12 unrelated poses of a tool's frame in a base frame.
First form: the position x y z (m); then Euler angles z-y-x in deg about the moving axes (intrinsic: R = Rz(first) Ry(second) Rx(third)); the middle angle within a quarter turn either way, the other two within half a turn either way.
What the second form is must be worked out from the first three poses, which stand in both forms.
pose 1, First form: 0.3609 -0.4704 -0.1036 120.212 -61.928 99.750
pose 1, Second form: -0.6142 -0.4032 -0.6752 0.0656 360.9 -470.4 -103.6
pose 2, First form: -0.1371 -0.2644 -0.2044 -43.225 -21.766 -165.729
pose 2, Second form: -0.9145 0.3371 -0.2191 0.0444 -137.1 -264.4 -204.4
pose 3, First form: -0.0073 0.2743 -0.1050 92.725 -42.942 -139.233
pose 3, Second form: -0.5097 -0.7193 -0.0022 0.4720 -7.3 274.3 -105.0
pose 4, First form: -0.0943 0.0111 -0.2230 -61.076 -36.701 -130.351
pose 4, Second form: -0.8091 0.3239 -0.4486 0.1980 -94.3 11.1 -223.0
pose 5, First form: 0.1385 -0.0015 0.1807 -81.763 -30.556 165.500
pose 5, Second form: 0.7017 -0.6515 0.1180 0.2631 138.5 -1.5 180.7
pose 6, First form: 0.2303 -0.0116 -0.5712 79.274 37.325 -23.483
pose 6, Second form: -0.3483 0.1183 0.6419 0.6728 230.3 -11.6 -571.2
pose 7, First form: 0.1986 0.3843 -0.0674 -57.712 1.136 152.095
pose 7, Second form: 0.8511 -0.4663 -0.1248 0.2065 198.6 384.3 -67.4
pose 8, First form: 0.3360 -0.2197 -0.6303 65.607 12.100 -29.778
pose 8, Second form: -0.2700 -0.0528 0.5434 0.7931 336.0 -219.7 -630.3
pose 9, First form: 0.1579 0.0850 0.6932 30.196 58.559 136.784
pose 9, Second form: 0.7360 0.3851 -0.3553 0.4286 157.9 85.0 693.2
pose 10, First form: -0.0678 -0.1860 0.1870 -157.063 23.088 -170.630
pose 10, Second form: -0.1781 0.9603 -0.0388 0.2114 -67.8 -186.0 187.0
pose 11, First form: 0.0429 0.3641 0.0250 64.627 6.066 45.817
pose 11, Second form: 0.3025 0.2490 0.4743 0.7884 42.9 364.1 25.0
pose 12, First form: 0.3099 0.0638 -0.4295 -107.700 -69.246 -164.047
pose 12, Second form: 0.5444 -0.6115 0.4241 0.3870 309.9 63.8 -429.5
